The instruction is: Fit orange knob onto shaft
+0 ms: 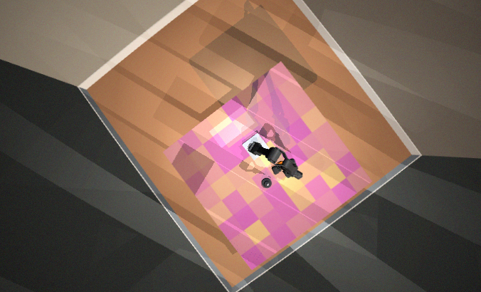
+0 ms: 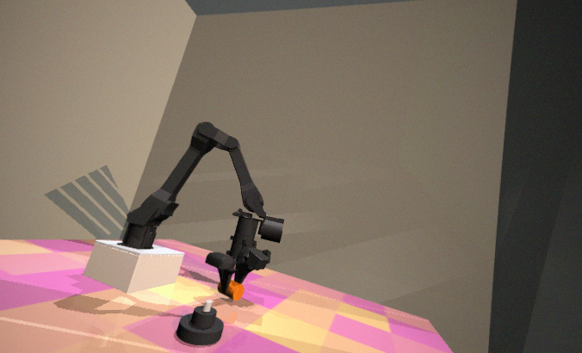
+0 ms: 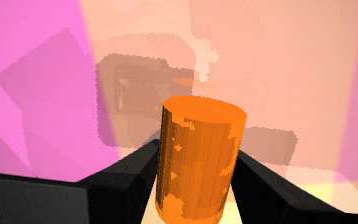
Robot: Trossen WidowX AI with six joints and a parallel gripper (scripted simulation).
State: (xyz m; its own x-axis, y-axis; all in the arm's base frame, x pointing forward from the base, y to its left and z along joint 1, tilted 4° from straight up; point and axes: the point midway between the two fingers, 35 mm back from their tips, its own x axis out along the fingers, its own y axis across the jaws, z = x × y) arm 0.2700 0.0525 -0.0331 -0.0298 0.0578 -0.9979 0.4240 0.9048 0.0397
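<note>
Now: gripper tip 10 mm short of the orange knob, 10 mm to the left of it and 10 mm below it. Also, from my gripper tip: dark round pedestal: 20 mm ahead, 200 mm to the right, 10 mm above.
</note>
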